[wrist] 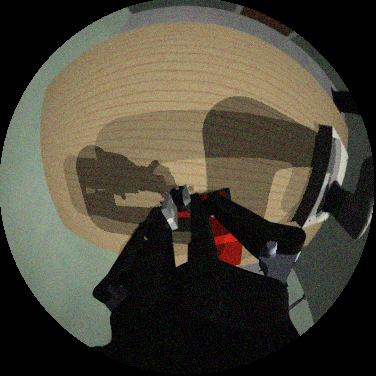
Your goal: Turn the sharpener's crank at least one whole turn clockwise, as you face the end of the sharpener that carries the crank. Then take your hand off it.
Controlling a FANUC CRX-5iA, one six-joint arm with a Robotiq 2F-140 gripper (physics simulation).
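Seen in the pictures: gripper, fingertip midpoint: (179, 195); arm's base, origin of the base link: (329, 195).
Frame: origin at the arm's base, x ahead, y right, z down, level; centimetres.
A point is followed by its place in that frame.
The red sharpener (230, 251) {x 52.5, y -12.3, z -7.7 cm} stands on the wooden table, low in the middle of the wrist view. It is partly hidden behind the gripper's fingers and body. My gripper (179, 195) {x 62.1, y -6.9, z -0.7 cm} is at the crank end of the sharpener, with its fingers close together. It is shut on the crank (186, 194), of which a small grey and dark part shows at the fingertips. The rest of the crank is hidden by the fingers, and its exact angle cannot be told.
The wooden table top (175, 65) {x 67.2, y 19.1, z 5.1 cm} carries dark shadows of the arm and gripper. The robot's white and black base (338, 172) {x -1.8, y 11.1, z 0.1 cm} stands at the right edge of the table. Pale green floor (22, 200) shows at the left.
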